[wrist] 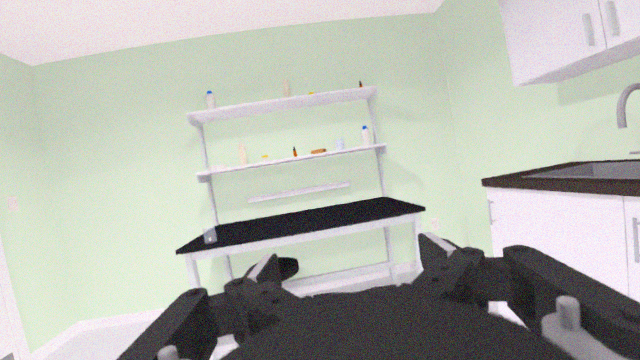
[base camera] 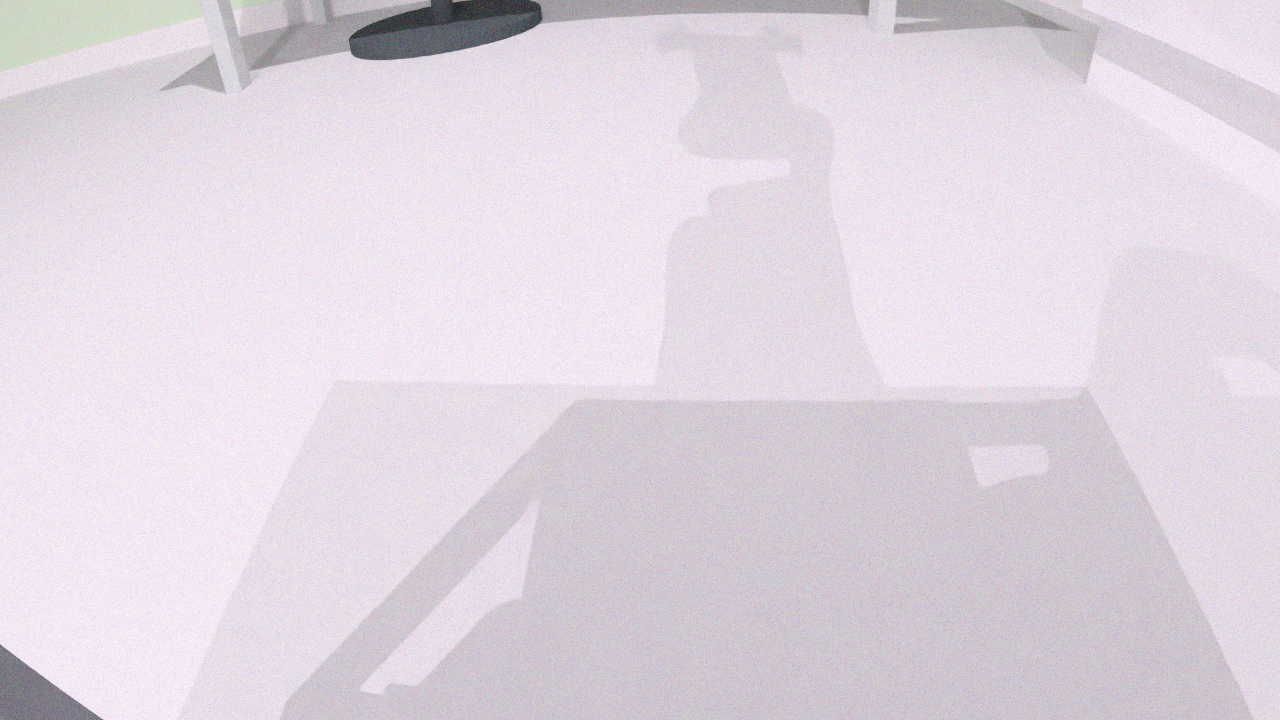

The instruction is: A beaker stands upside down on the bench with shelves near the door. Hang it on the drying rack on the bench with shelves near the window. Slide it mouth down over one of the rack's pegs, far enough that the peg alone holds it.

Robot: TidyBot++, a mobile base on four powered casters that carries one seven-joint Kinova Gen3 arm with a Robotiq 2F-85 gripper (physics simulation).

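Places are measured from the arm's base along level axes (x ahead, y left, z up), in metres.
Pixels of known places: gripper, fingertip midpoint: [wrist: 348, 259].
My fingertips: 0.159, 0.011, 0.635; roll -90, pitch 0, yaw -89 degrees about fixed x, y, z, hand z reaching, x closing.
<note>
Ahead of a thing's pixels: the offset from my fingertips to its top centre, as dx, dy, dz. Level surfaces: height alone.
In the wrist view a small clear beaker @(+1.312, +0.830, -0.180) [wrist: 210, 235] stands at the left end of a black bench top @(dz -0.270) [wrist: 305, 219] with two white shelves above it. The beaker is too small and far away to tell which way up it is. My gripper [wrist: 348, 259] is open, with its two fingers wide apart in the lower part of the wrist view, well short of the bench. The drying rack does not show in either view.
A dark round stool seat @(+1.543, +0.549, -0.549) [wrist: 288, 268] shows behind the left finger; its round base @(+1.543, +0.549, -1.002) [base camera: 445, 30] stands on the floor between bench legs [base camera: 223, 44] [base camera: 881, 16]. A sink counter @(dz -0.124) [wrist: 560, 181] and wall cabinets [wrist: 555, 40] are at the right. Bottles stand on the shelves.
</note>
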